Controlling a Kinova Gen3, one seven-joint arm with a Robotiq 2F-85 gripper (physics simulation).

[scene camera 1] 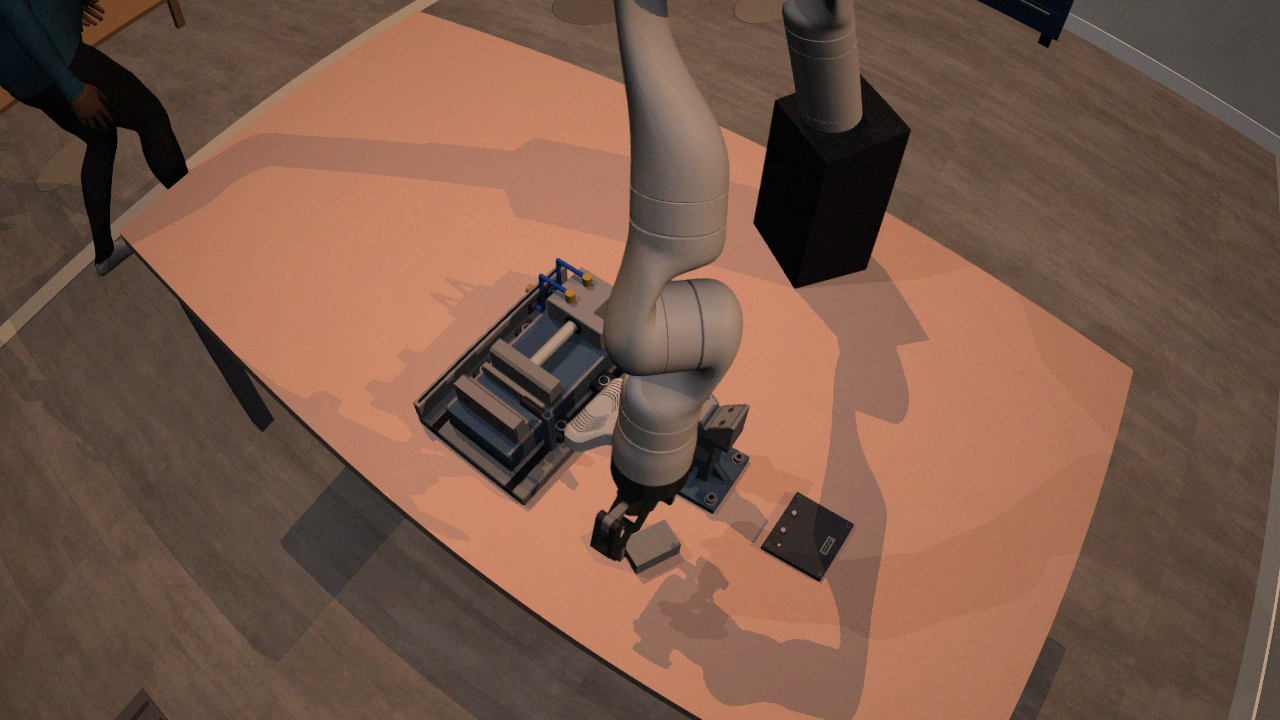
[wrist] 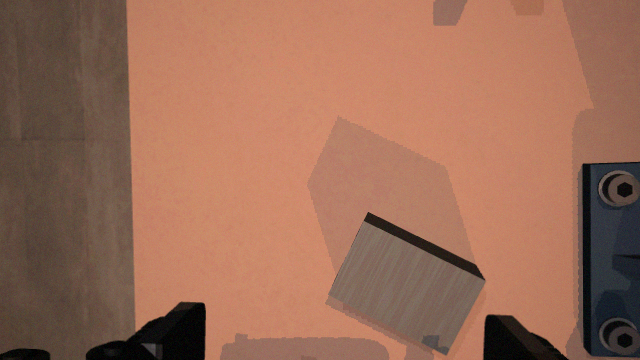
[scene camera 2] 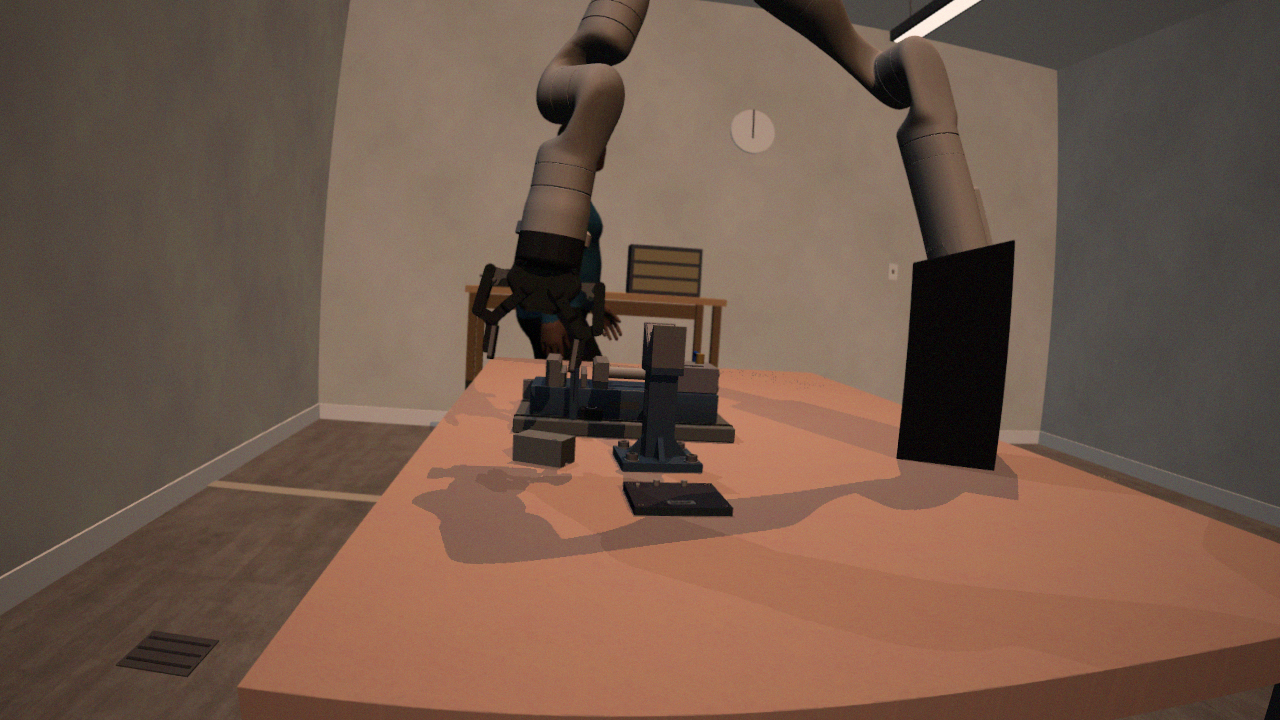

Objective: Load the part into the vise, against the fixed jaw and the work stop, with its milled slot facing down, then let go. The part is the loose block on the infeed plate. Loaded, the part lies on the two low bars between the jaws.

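Frame: origin at the arm's base, x ahead, y down, z left, level; centimetres.
Seen in the pictures: gripper, fingertip midpoint: (scene camera 1: 639,527) (wrist: 342,339) (scene camera 2: 530,365); arm's base at its link origin: (scene camera 1: 830,110) (scene camera 2: 959,258).
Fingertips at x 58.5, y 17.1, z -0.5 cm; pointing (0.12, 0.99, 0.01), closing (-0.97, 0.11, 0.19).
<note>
Pixels of each thing's middle, then the offset from my fingertips to it.
- grey block at the middle of its body: (wrist: 404,279) (scene camera 2: 544,448) (scene camera 1: 650,547) dx -1.8, dy +9.3, dz +0.9 cm
- dark plate at the middle of its body: (scene camera 2: 675,498) (scene camera 1: 808,536) dx -11.7, dy +10.4, dz +18.2 cm
- vise at the middle of its body: (scene camera 1: 541,365) (scene camera 2: 622,392) dx -16.8, dy +5.8, dz -21.7 cm
- post at the middle of its body: (scene camera 1: 549,431) (scene camera 2: 574,390) dx -8.5, dy +4.9, dz -15.9 cm
The grey block (scene camera 1: 653,548) (scene camera 2: 543,447) (wrist: 407,285) lies on the orange table, apart from the dark plate (scene camera 1: 827,517) (scene camera 2: 657,504). No slot shows on its upper face; its underside is hidden. My gripper (scene camera 1: 633,530) (scene camera 2: 533,351) (wrist: 342,339) is open and empty, its tips above the block's height. In the wrist view the block sits turned relative to the fingers, ahead and nearer the right finger. The vise (scene camera 1: 572,365) (scene camera 2: 689,407) has two grey jaws (scene camera 1: 528,368) (scene camera 1: 490,407) with low bars between them and a post (scene camera 1: 548,429) at their end.
A blue-based stand (scene camera 1: 713,497) (scene camera 2: 660,402) (wrist: 597,260) with an angled top stands beside the block. The arm partly hides the stand and vise in scene camera 1. Blue handles (scene camera 1: 542,291) rise at the vise's far end. A black pedestal (scene camera 1: 827,201) (scene camera 2: 955,358) carries the arm.
</note>
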